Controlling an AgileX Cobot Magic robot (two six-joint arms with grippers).
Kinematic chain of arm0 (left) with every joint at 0, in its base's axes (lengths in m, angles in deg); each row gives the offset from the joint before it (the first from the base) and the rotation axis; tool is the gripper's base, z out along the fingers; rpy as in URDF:
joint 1: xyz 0 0 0.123 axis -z
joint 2: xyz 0 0 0 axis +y
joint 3: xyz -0.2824 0 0.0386 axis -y
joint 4: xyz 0.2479 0 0.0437 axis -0.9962 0 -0.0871
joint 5: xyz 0 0 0 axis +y
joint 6: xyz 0.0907 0 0.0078 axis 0.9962 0 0.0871
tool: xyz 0 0 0 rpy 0 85 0
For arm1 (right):
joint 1: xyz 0 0 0.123 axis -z
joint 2: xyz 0 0 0 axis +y
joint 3: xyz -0.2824 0 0.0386 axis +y
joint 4: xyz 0.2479 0 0.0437 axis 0.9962 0 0.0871
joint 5: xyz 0 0 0 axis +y
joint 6: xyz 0.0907 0 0.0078 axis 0.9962 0 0.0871
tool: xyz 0 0 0 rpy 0 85 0
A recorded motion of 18 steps. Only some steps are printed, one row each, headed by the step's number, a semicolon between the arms.
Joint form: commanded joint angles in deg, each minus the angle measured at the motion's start. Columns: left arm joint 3, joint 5, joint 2, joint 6, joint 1, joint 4; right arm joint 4, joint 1, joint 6, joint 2, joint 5, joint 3.
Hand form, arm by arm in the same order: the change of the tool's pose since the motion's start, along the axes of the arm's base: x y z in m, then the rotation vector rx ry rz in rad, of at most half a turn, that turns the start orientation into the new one. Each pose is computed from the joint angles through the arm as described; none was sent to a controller.
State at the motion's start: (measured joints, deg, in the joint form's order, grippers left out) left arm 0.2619 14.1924 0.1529 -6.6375 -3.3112 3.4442; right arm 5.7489 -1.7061 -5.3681 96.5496 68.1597 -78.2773
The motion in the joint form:
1: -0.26 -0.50 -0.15 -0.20 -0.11 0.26; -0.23 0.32 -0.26 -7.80 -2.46 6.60
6: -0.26 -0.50 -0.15 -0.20 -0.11 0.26; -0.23 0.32 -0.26 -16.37 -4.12 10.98
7: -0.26 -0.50 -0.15 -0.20 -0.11 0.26; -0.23 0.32 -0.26 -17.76 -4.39 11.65
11: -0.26 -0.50 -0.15 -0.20 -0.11 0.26; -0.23 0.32 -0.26 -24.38 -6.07 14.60
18: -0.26 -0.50 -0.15 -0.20 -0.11 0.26; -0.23 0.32 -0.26 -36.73 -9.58 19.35
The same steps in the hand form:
1: 0.0001 0.0001 -0.0006 -0.0076 -0.0072 0.0026; -0.0316 -0.0031 0.0132 -0.0039 -0.0642 -0.0044
6: 0.0001 0.0001 -0.0006 -0.0076 -0.0072 0.0026; -0.0636 -0.0040 0.0357 -0.0018 -0.1662 -0.0074
7: 0.0001 0.0001 -0.0006 -0.0076 -0.0072 0.0026; -0.0689 -0.0041 0.0390 -0.0014 -0.1834 -0.0079
11: 0.0001 0.0001 -0.0006 -0.0076 -0.0072 0.0026; -0.0936 -0.0049 0.0544 0.0007 -0.2766 -0.0109
18: 0.0001 0.0001 -0.0006 -0.0076 -0.0072 0.0026; -0.1403 -0.0062 0.0793 0.0056 -0.4701 -0.0174

